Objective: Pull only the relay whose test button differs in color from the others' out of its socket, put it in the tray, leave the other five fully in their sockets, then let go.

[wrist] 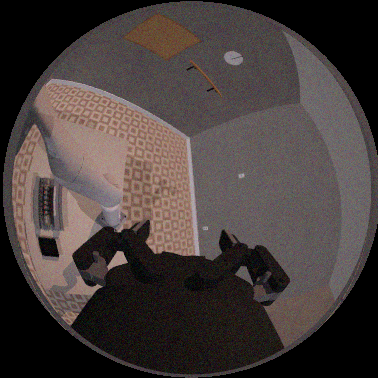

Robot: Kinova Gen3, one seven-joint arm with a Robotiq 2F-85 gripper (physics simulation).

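Seen in the pictures: gripper, fingertip midpoint: (pixel 184 232); arm's base, origin of the base link: (pixel 112 217).
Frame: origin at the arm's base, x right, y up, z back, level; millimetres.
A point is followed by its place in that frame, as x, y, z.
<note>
My gripper (pixel 184 232) @[-41, 598, -107] is open and empty, its two black fingers wide apart and pointing toward the room's walls, far from the relays. At the left of the view, a row of small dark relays (pixel 46 202) @[12, -147, -468] stands in a grey socket unit (pixel 58 204) @[24, -197, -372] on the table. They are too small and grainy to count or to tell the test button colors; specks of red show among them. A black tray (pixel 49 247) @[-268, -205, -470] lies on the table near the end of the socket unit.
The robot's own pale arm (pixel 82 172) @[55, 438, -222] and its base (pixel 112 216) @[-3, 133, -42] stand between the relays and the gripper. The pale table (pixel 75 220) @[-51, -208, -226] lies at the left, over a patterned floor (pixel 165 185). Grey walls (pixel 270 165) carry a clock (pixel 233 58), a rail and a brown board (pixel 162 36).
</note>
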